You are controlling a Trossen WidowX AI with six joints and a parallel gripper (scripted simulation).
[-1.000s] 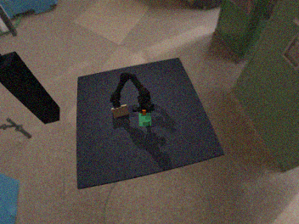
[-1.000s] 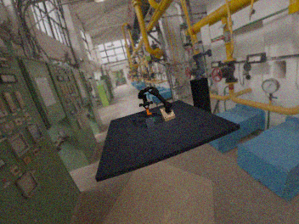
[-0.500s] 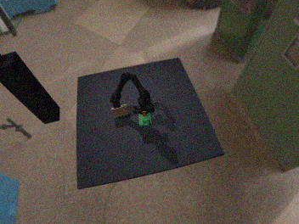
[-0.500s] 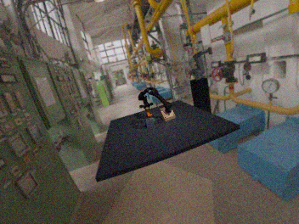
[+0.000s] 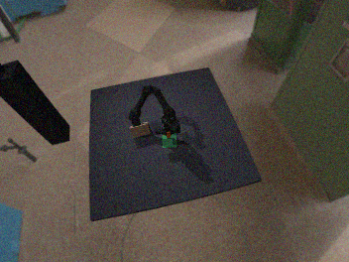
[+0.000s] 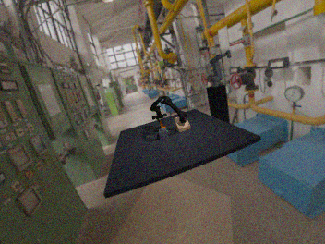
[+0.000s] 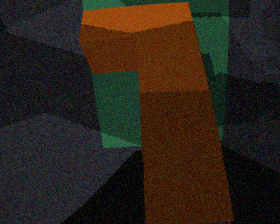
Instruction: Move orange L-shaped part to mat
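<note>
The green mat lies 120 mm below my gripper tip and 20 mm to the left of it. The rest, counted from my gripper tip: orange L-shaped part 30 mm to the left, 30 mm below, 10 mm behind.
</note>
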